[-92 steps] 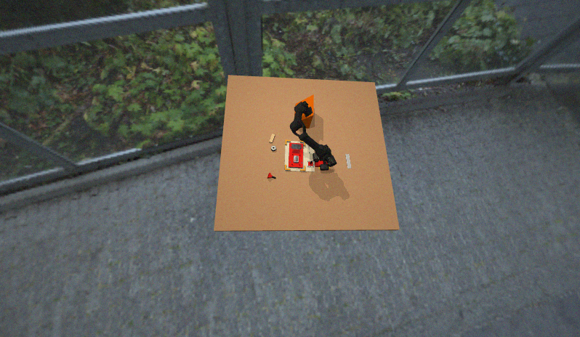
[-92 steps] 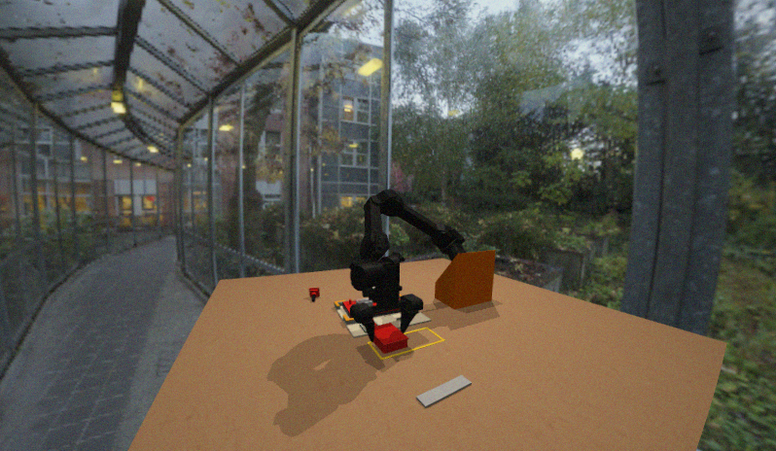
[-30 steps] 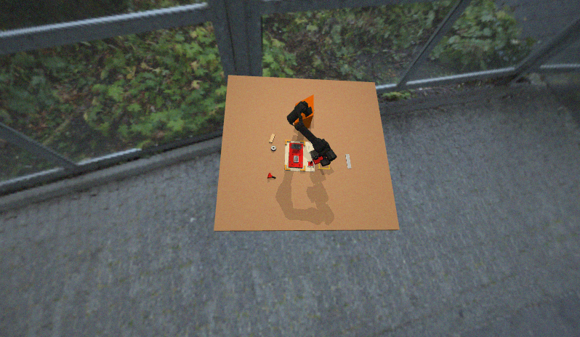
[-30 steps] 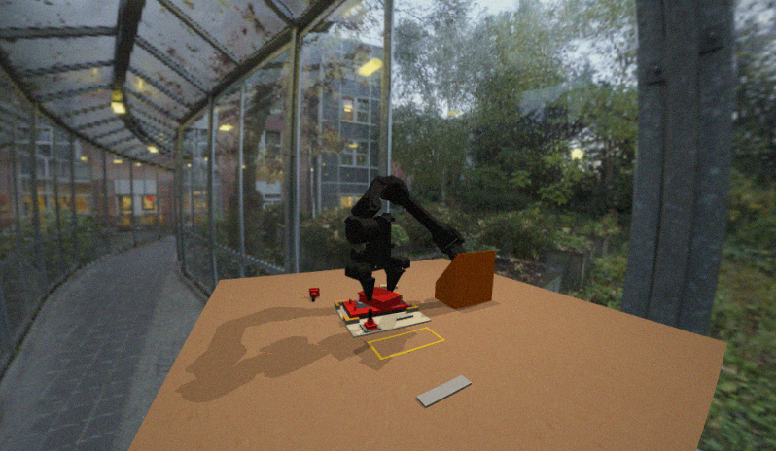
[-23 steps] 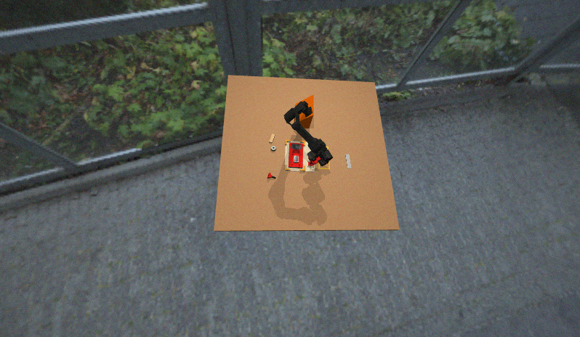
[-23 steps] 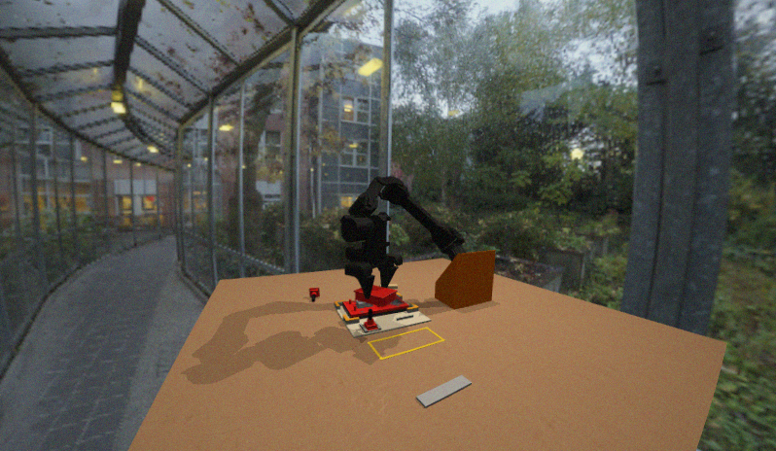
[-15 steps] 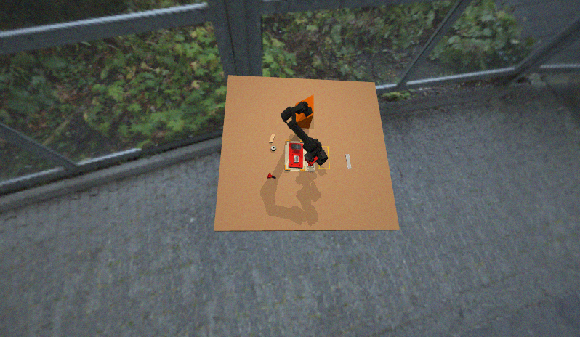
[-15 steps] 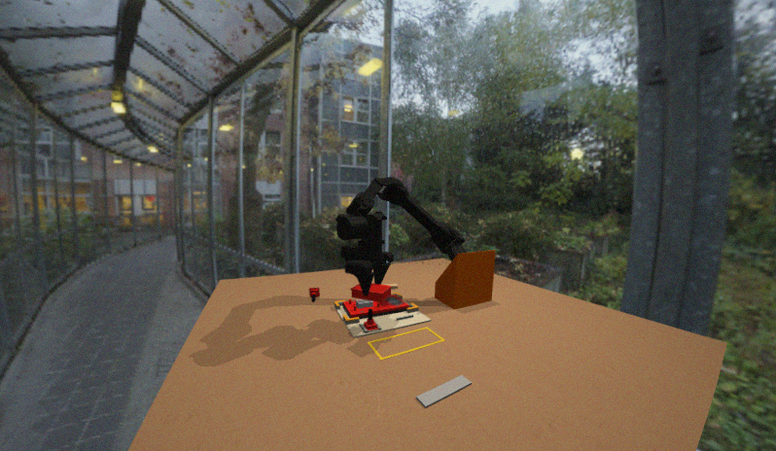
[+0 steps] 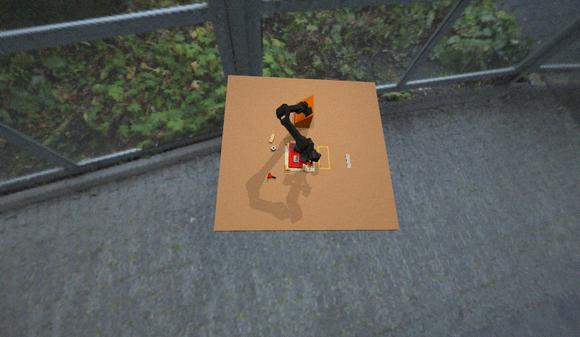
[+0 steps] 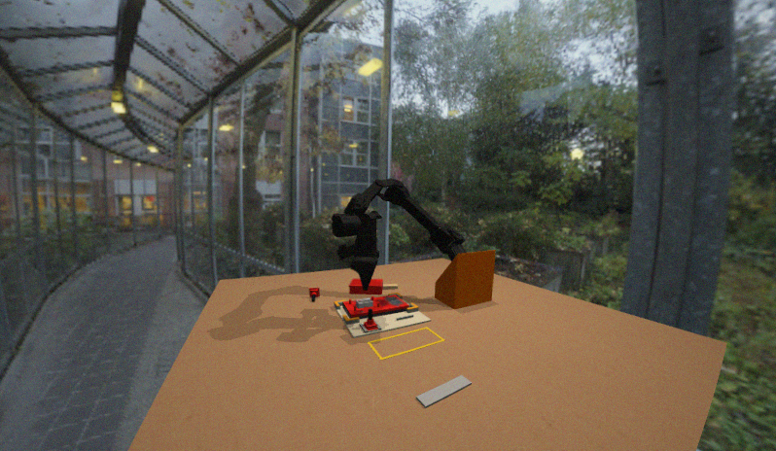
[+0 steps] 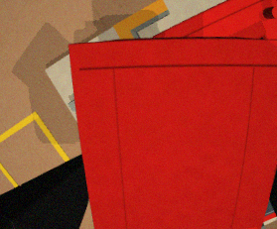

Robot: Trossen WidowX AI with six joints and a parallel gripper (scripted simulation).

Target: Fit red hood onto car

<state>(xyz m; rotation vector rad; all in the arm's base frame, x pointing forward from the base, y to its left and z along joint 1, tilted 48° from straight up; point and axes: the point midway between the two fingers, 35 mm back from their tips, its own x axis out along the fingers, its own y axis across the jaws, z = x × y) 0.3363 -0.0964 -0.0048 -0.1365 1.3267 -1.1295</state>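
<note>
My gripper tip is 20 mm past the grey engine block, 50 mm to the left of it and 90 mm above it. From my gripper tip the other things lie so: red hood (right at my gripper tip); then wooden piece (220 mm behind, 220 mm to the right, 110 mm below); then jig (50 mm behind, 40 mm to the right, 100 mm below).
</note>
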